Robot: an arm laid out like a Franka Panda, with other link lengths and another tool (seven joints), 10 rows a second.
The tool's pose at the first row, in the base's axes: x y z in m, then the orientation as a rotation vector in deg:
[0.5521, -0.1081, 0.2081, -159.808, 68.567, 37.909]
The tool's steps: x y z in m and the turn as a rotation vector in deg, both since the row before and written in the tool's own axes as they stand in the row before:
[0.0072, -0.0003, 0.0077, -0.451, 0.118, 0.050]
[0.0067, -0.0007, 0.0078, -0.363, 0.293, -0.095]
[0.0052, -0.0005, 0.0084, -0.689, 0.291, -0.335]
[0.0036, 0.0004, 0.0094, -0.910, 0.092, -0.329]
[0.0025, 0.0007, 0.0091, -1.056, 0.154, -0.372]
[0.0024, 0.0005, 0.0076, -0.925, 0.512, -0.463]
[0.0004, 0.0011, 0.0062, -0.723, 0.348, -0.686]
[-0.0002, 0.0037, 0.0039, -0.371, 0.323, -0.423]
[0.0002, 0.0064, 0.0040, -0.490, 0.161, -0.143]
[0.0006, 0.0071, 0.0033, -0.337, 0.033, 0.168]
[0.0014, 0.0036, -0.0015, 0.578, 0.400, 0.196]
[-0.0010, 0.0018, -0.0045, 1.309, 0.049, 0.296]
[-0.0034, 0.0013, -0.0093, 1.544, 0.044, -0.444]
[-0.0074, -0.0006, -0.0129, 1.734, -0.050, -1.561]
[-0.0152, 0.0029, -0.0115, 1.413, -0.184, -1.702]
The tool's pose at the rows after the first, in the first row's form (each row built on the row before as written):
[0.5539, -0.1113, 0.1982, -160.232, 68.663, 38.111]
[0.5556, -0.1139, 0.1884, -160.762, 68.573, 38.004]
[0.5560, -0.1156, 0.1787, -161.653, 68.125, 38.140]
[0.5544, -0.1168, 0.1688, 162.037, -67.422, -38.585]
[0.5520, -0.1176, 0.1597, 161.464, -66.196, -38.789]
[0.5501, -0.1185, 0.1520, 161.063, -64.889, -38.413]
[0.5471, -0.1188, 0.1464, 160.984, -63.450, -38.220]
[0.5430, -0.1210, 0.1437, 160.994, -62.596, -37.913]
[0.5374, -0.1255, 0.1413, 160.692, -62.067, -37.863]
[0.5320, -0.1309, 0.1396, 160.288, -62.071, -37.918]
[0.5313, -0.1346, 0.1412, 160.638, -62.629, -37.103]
[0.5313, -0.1357, 0.1460, 161.516, -63.845, -36.521]
[0.5319, -0.1354, 0.1560, 163.131, -64.222, -35.900]
[0.5322, -0.1317, 0.1704, -164.142, 62.592, 35.049]
[0.5241, -0.1259, 0.1869, -163.446, 60.014, 34.196]

